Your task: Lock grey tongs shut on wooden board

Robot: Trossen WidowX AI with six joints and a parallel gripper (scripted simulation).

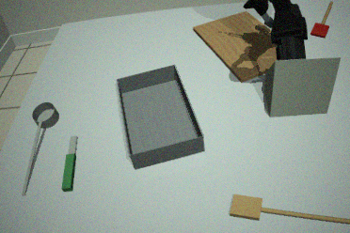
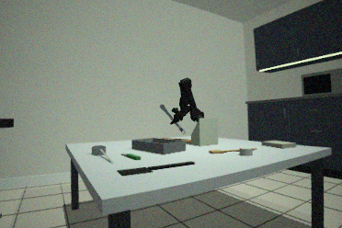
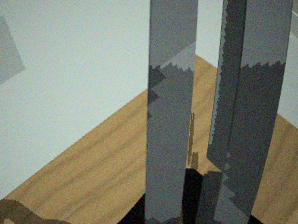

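Now: the wooden board 140 mm below my gripper tip. Also, from my gripper tip: roasting tin (320 mm ahead, 310 mm to the left, 120 mm below); then green-handled tool (560 mm ahead, 420 mm to the left, 140 mm below); then red scraper (340 mm behind, 140 mm below, 80 mm to the right).
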